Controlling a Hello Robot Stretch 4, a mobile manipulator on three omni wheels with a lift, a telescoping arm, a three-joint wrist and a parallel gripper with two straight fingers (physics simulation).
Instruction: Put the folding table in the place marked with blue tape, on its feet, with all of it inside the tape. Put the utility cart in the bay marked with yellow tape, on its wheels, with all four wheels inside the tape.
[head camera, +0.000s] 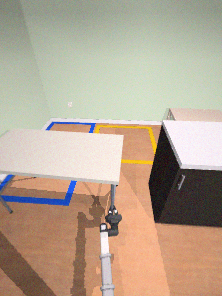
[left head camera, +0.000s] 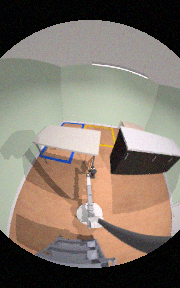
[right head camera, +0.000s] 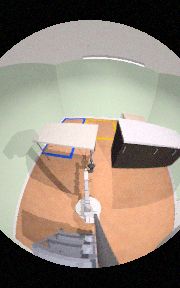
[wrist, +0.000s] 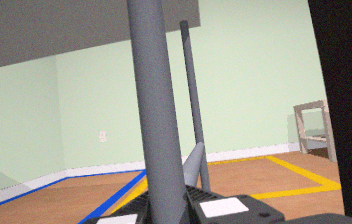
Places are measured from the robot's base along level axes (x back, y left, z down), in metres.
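Pixels of known places: gripper, fingertip midpoint: (head camera: 112, 205) (left head camera: 91, 165) (right head camera: 90, 159) (wrist: 169, 204).
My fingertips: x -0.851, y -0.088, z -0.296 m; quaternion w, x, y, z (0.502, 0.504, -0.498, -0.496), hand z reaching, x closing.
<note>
Behind a point stands the place of what it marks.
The folding table (head camera: 60, 155) @(x -1.106, y 0.325, z -0.710 m) (left head camera: 70, 140) @(x -1.062, y 0.281, z -0.709 m) (right head camera: 67, 135) @(x -1.078, y 0.281, z -0.709 m) (wrist: 75, 25) @(x -1.288, y 0.109, z -0.671 m) is upright, its pale top partly covering the blue tape (head camera: 35, 200) @(x -1.208, y 0.779, z 0.026 m) (left head camera: 57, 160) @(x -1.173, y 0.716, z 0.034 m) (right head camera: 57, 155) @(x -1.200, y 0.764, z 0.033 m) (wrist: 112, 199) @(x -2.087, y 0.245, z 0.027 m). Its near left foot is in front of the tape. My gripper (head camera: 113, 212) (left head camera: 93, 169) (right head camera: 91, 162) @(x -0.851, y -0.088, z -0.296 m) (wrist: 169, 204) @(x -0.851, y -0.088, z -0.296 m) is shut on its near right leg, right of the blue tape, below the top. The yellow tape (head camera: 137, 162) @(x -1.724, y -0.576, z 0.027 m) (left head camera: 113, 137) @(x -2.117, y -0.977, z 0.022 m) (right head camera: 106, 139) @(x -1.732, y -0.594, z 0.029 m) (wrist: 300, 170) @(x -2.079, y -0.976, z 0.027 m) lies behind and right. The grey utility cart (left head camera: 72, 247) @(x 0.498, y 0.238, z -0.466 m) (right head camera: 65, 243) @(x 0.575, y 0.289, z -0.440 m) shows at the bottom of both side head views; its wheels are hidden.
A dark cabinet with a white top (head camera: 192, 142) @(x -0.941, y -0.702, z -0.882 m) (left head camera: 150, 142) @(x -0.841, y -1.089, z -0.883 m) (right head camera: 150, 132) @(x -0.881, y -1.106, z -0.883 m) stands to the right of the table. A beige side table (head camera: 195, 114) @(x -2.342, y -1.711, z -0.423 m) (left head camera: 131, 125) @(x -2.310, y -1.672, z -0.422 m) (right head camera: 134, 116) @(x -2.365, y -1.764, z -0.422 m) (wrist: 301, 127) @(x -2.620, y -1.395, z -0.214 m) stands behind it. Green walls stand behind the taped places and at the left.
</note>
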